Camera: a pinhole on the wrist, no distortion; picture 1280 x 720 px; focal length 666.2 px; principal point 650.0 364.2 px. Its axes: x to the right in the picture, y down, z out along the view. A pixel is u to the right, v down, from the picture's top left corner.
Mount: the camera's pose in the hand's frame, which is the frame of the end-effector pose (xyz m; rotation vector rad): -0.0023 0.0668 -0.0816 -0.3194 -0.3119 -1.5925
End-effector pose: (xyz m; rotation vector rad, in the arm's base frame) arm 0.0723 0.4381 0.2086 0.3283 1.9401 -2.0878
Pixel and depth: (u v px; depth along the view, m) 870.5 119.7 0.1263
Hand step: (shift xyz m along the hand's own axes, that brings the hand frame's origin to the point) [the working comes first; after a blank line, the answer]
In the camera's frame: 0.0418 -0.0464 0.1263

-0.0487 0.0795 0.0508
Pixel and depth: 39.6 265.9 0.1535
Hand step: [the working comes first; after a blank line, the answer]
In the camera's frame: -0.1406 -0.0226 0.1535

-0.0169 0.2569 0.0049
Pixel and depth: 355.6 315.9 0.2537
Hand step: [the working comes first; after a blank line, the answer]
In the camera's frame: -0.1121 -0.0184 0.2537

-0.0125 0.2695 0.1084
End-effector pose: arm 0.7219 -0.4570 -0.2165 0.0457 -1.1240 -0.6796
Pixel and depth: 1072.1 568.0 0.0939
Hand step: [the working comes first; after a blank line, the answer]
In the camera's frame: 0.0595 0.0287 0.0939

0.0251 0.0473 0.0282
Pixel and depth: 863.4 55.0 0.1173
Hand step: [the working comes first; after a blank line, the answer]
In the camera's frame: 0.0376 -0.0544 0.1173

-0.0567 0.0803 0.0408
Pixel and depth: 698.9 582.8 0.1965
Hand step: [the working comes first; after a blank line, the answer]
In the camera's frame: 0.0144 0.0645 0.1965

0.0641 0.1271 0.1053
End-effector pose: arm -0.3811 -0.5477 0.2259 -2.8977 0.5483 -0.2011
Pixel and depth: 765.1 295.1 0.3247
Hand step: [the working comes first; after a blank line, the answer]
In the camera's frame: 0.0561 -0.0337 0.3247

-0.0340 0.1430 0.2392
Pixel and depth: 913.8 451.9 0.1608
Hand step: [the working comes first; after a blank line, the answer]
In the camera's frame: 0.0637 0.0212 0.1608

0.0183 0.0698 0.0914
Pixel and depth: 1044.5 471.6 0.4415
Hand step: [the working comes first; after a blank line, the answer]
In the camera's frame: 0.2614 0.0712 0.4415

0.0636 -0.0051 0.4271
